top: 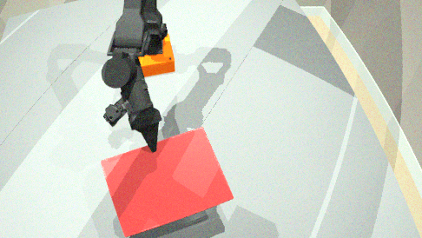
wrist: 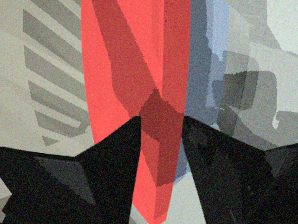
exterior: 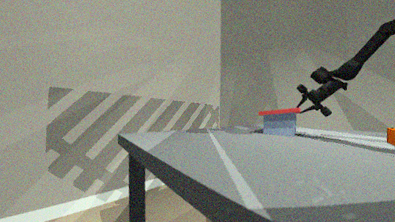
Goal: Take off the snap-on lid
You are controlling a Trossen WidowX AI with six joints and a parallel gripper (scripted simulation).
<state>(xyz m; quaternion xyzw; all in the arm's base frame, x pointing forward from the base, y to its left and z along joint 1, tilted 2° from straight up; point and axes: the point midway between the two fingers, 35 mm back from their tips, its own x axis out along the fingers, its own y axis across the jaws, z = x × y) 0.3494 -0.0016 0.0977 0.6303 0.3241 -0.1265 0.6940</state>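
The red lid is 70 mm ahead of my gripper tip and 20 mm to the left of it. Also, from my gripper tip: storage box (70 mm ahead, 60 mm below, 20 mm to the left).
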